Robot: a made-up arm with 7 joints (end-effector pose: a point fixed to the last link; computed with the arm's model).
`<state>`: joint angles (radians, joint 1 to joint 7).
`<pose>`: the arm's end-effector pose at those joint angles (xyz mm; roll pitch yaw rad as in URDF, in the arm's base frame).
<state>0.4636 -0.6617 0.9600 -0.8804 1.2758 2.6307 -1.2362</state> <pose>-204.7 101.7 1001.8 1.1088 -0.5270 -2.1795</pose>
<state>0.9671 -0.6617 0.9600 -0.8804 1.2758 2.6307 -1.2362</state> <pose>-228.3 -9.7 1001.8 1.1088 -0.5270 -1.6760</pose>
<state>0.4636 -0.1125 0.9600 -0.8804 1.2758 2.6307 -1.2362</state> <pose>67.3 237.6 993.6 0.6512 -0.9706 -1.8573</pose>
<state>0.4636 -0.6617 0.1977 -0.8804 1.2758 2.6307 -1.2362</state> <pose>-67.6 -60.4 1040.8 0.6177 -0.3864 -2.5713</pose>
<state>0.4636 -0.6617 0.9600 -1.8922 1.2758 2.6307 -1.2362</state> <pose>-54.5 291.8 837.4 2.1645 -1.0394 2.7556</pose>
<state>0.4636 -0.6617 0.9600 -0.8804 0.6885 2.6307 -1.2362</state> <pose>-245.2 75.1 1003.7 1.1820 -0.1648 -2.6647</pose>
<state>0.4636 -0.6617 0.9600 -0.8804 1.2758 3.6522 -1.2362</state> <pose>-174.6 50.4 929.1 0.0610 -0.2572 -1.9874</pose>
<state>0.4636 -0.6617 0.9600 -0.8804 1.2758 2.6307 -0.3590</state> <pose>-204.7 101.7 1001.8 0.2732 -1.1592 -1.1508</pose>
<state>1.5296 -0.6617 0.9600 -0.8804 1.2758 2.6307 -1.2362</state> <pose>-188.0 -130.0 1001.8 1.1088 -0.5270 -1.1135</pose>
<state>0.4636 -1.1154 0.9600 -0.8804 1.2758 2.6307 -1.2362</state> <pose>-405.4 1.3 886.4 1.3215 -0.1196 -2.2487</pose>
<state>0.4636 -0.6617 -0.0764 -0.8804 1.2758 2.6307 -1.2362</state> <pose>-45.1 -135.7 1030.2 0.4365 -0.3810 -2.7201</pose>
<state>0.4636 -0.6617 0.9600 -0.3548 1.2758 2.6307 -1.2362</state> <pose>-240.6 -50.9 993.4 1.0164 -0.0826 -1.8819</pose>
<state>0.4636 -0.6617 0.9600 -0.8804 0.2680 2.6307 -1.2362</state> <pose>-278.3 69.1 994.2 1.1252 0.0941 -2.9901</pose>
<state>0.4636 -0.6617 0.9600 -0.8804 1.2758 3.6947 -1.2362</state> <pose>-174.9 49.4 925.2 0.0207 -0.2433 -1.9868</pose>
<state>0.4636 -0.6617 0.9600 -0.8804 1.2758 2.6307 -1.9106</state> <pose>-204.7 101.7 1001.8 1.1736 0.0905 -2.4628</pose>
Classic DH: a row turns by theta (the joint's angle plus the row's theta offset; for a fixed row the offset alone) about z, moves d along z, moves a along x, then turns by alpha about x. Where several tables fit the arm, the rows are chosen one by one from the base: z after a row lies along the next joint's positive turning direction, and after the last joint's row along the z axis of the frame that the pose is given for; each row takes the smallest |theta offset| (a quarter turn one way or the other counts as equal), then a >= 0, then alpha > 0; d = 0 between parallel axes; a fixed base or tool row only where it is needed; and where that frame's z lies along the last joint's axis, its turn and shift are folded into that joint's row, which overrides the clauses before.
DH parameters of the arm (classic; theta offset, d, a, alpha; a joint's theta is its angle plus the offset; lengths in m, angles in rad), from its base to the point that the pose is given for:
joint 1: 0 0.458 0 -1.5708
joint 2: 0 0 0 1.5708
joint 3: 0 0.268 0.103 1.5708
joint 4: 0 0 -0.053 -1.5708
joint 5: 0 0.245 0 1.5708
joint 6: 0 0 0.096 1.5708
joint 7: 0 0 0 0

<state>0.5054 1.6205 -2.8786 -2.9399 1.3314 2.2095 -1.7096</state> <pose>-16.2 -16.8 698.6 1.9522 -0.8829 -0.5069</pose>
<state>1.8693 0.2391 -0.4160 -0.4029 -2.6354 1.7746 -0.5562</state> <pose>-25.4 331.8 990.3 0.6410 -0.4929 1.0742</pose>
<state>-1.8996 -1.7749 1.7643 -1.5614 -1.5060 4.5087 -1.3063</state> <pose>329.8 207.9 326.0 -3.0951 -0.1311 -2.1697</pose>
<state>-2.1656 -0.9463 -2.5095 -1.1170 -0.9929 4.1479 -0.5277</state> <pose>102.2 439.5 579.3 0.9374 -0.4359 -2.3773</pose>
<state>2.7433 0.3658 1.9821 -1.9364 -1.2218 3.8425 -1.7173</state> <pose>-29.2 -258.0 781.0 1.0996 0.9897 0.2464</pose>
